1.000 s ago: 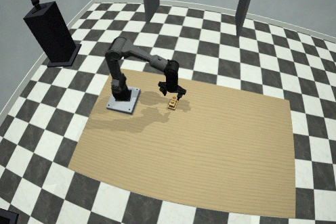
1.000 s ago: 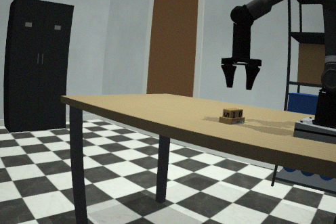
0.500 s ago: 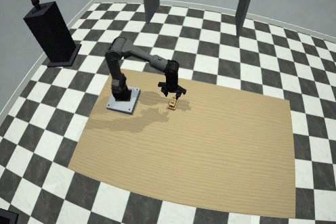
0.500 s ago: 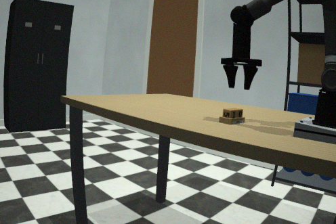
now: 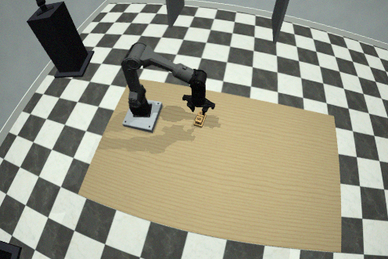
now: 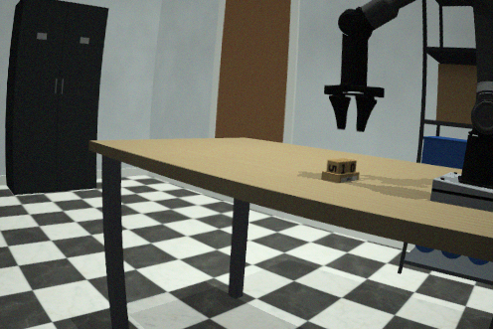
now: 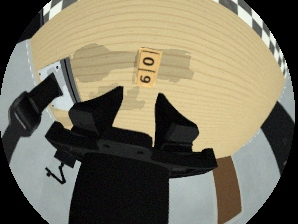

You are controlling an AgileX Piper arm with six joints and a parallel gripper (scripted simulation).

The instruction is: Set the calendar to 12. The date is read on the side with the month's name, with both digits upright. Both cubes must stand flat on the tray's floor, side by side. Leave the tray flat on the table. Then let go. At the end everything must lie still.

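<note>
The wooden tray is 1 cm ahead of my hand, 2 cm to the left of it and 10 cm below it.
</note>
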